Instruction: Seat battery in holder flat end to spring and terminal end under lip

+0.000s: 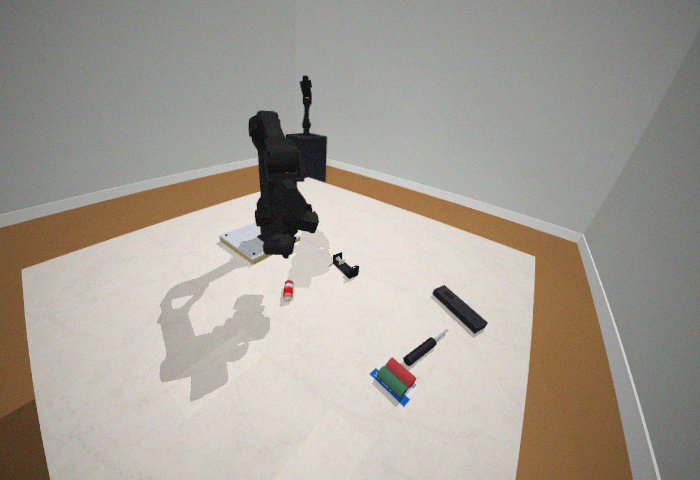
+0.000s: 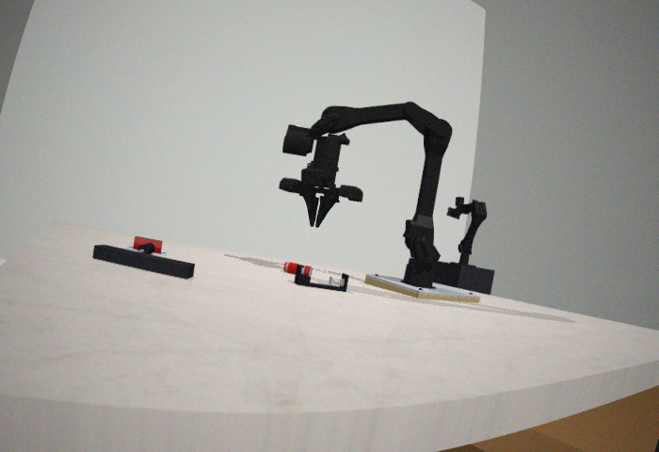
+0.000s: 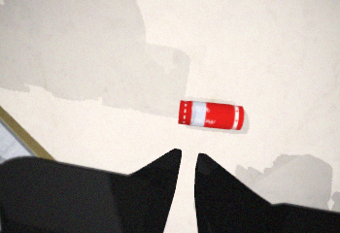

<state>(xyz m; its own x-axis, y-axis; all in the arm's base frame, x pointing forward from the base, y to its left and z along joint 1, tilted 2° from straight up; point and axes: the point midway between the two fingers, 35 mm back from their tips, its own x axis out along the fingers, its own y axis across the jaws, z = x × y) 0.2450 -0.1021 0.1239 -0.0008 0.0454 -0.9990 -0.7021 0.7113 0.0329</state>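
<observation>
Now: gripper tip 100 mm above the red battery, 20 mm short of it and 10 mm to the left of it. Round my gripper tip: long black bar: 400 mm ahead, 280 mm to the left, 100 mm below; then black-handled screwdriver: 390 mm ahead, 110 mm to the left, 100 mm below.
</observation>
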